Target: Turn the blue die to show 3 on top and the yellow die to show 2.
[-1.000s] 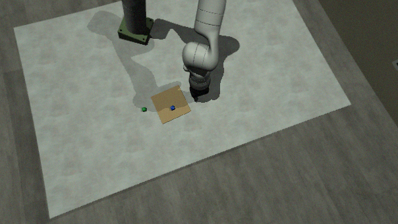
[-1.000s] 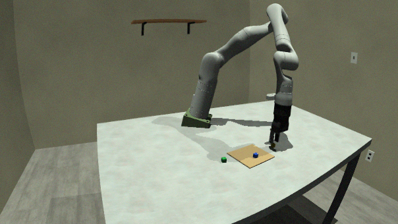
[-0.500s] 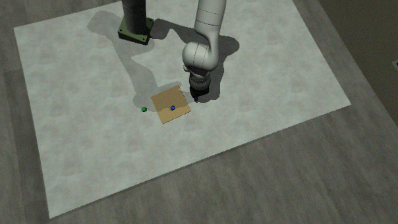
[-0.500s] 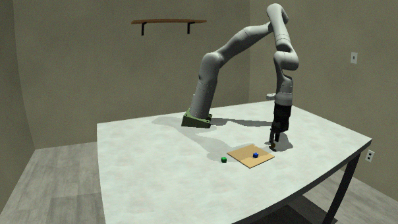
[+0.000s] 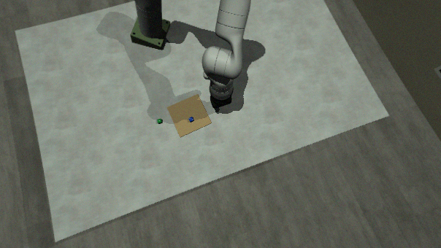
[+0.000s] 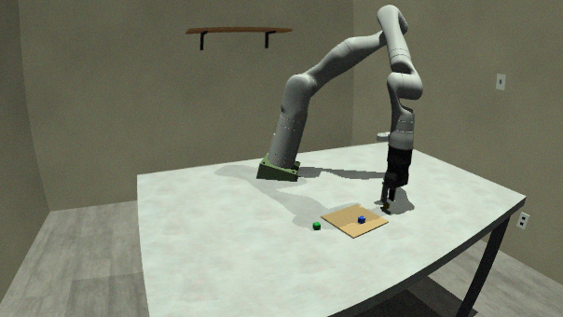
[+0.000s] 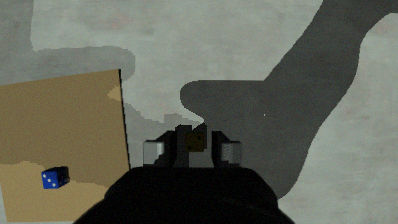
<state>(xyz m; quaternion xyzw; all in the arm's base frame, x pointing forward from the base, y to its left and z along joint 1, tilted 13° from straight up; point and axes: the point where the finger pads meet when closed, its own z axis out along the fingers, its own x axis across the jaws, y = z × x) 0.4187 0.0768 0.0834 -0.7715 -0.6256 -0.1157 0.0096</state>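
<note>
The yellow die is 3 cm below my hand. Also, from my hand: tan mat: 13 cm to the right, 4 cm below, 1 cm behind; then blue die: 13 cm to the right, 3 cm below, 1 cm ahead; then green die: 25 cm to the right, 5 cm behind, 3 cm below.
</note>
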